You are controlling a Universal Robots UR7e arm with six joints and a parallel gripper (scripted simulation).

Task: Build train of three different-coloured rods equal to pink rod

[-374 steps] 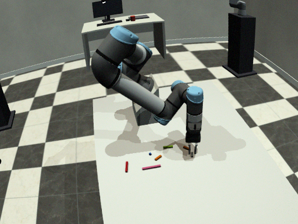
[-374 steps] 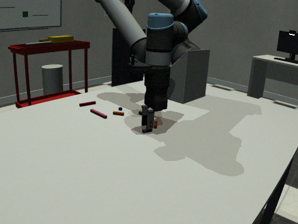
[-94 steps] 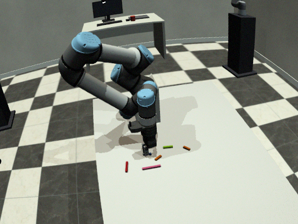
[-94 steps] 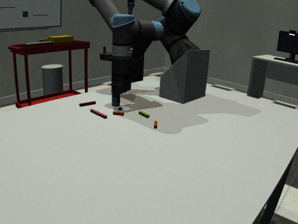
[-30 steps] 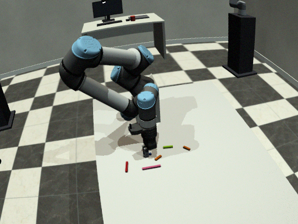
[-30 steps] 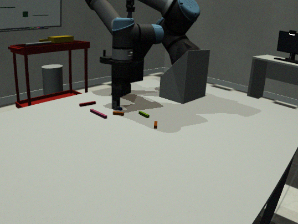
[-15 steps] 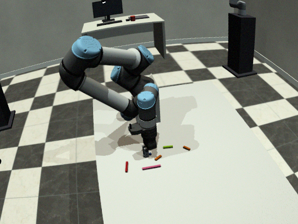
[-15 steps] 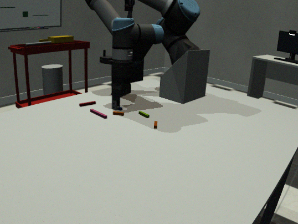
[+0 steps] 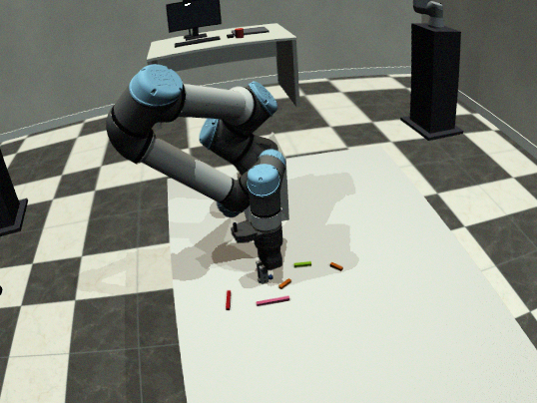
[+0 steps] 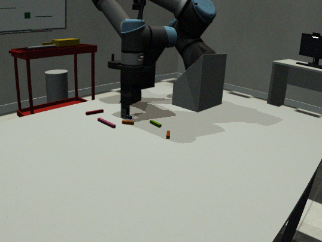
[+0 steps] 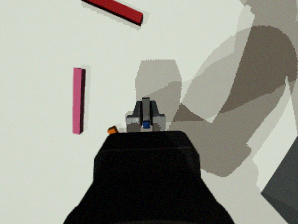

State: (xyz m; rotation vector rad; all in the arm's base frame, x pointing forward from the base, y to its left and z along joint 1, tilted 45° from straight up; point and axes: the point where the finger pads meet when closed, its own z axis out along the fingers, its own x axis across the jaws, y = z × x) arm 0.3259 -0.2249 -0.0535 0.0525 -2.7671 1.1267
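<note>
The grey rod is 10 mm below my hand. Round my hand: red rod (120 mm to the right, 40 mm ahead, 10 mm below); then pink rod (90 mm ahead, 10 mm below); then blue rod (20 mm to the left, 10 mm below).
</note>
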